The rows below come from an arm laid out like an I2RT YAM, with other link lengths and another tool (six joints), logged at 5 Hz.
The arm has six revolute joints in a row. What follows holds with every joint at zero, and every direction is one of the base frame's.
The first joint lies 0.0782 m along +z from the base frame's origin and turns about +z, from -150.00 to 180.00 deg.
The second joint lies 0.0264 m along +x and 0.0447 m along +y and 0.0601 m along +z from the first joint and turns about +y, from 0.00 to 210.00 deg.
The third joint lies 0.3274 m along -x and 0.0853 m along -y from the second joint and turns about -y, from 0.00 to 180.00 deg.
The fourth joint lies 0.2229 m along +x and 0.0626 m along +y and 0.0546 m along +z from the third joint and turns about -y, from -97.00 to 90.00 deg.
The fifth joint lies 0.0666 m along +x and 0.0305 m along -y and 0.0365 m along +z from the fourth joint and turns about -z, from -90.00 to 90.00 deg.
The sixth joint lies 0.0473 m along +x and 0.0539 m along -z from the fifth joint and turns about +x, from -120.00 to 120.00 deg.
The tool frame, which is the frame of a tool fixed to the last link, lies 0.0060 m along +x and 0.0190 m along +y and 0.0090 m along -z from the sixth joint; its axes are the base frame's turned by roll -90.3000, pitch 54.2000 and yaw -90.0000 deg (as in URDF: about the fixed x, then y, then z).
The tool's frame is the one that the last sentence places.
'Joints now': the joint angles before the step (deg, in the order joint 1, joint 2, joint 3, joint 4, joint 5, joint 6). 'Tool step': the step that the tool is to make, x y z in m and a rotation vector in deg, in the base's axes. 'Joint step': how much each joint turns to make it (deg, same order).
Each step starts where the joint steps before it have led.
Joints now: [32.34 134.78 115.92 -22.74 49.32 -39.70]
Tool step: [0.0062 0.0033 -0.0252 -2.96 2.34 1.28]
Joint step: [0.00 2.96 0.01 1.45 -0.10 -2.74]
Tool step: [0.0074 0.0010 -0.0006 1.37 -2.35 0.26]
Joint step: [-0.33 0.45 0.01 3.69 -0.38 -0.70]
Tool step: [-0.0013 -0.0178 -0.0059 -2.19 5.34 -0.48]
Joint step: [-1.62 0.01 0.02 -5.58 -1.44 -0.17]
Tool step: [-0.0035 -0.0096 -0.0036 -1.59 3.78 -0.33]
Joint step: [-0.74 -0.01 -0.01 -4.11 -0.66 0.06]
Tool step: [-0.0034 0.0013 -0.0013 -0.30 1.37 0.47]
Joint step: [0.26 0.00 0.00 -1.45 -0.46 0.16]
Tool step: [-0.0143 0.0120 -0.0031 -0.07 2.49 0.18]
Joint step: [1.82 0.01 0.00 -4.30 0.01 2.95]
